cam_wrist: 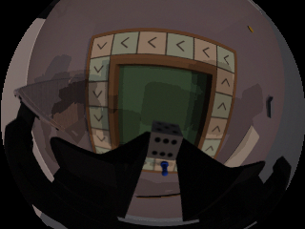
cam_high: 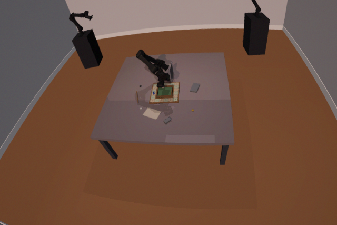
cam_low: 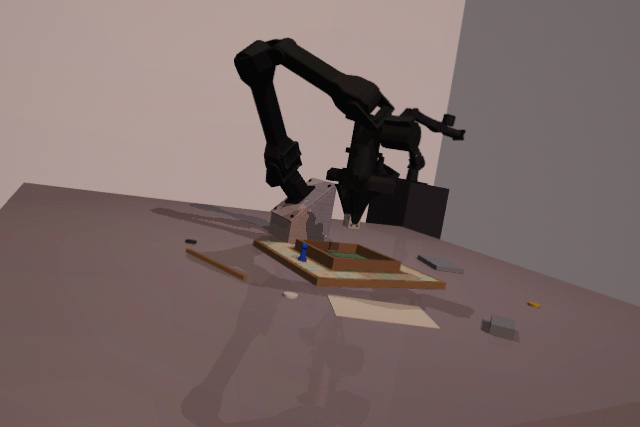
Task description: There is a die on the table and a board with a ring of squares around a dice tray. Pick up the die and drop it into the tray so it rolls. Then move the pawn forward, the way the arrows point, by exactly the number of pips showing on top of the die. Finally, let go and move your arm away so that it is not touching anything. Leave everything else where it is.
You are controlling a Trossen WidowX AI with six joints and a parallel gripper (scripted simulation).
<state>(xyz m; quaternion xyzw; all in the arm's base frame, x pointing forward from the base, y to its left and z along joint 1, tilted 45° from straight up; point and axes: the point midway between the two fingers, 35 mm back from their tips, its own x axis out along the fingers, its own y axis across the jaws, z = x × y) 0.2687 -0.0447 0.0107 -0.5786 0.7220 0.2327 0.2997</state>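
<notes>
Right now the blue pawn is 11 cm to the right of my gripper tip, 6 cm below it and 1 cm ahead of it. Also, from my gripper tip: wooden stick 28 cm to the right, 9 cm below, 2 cm ahead; pale card 25 cm ahead, 12 cm to the right, 9 cm below; white die right at my gripper tip.
</notes>
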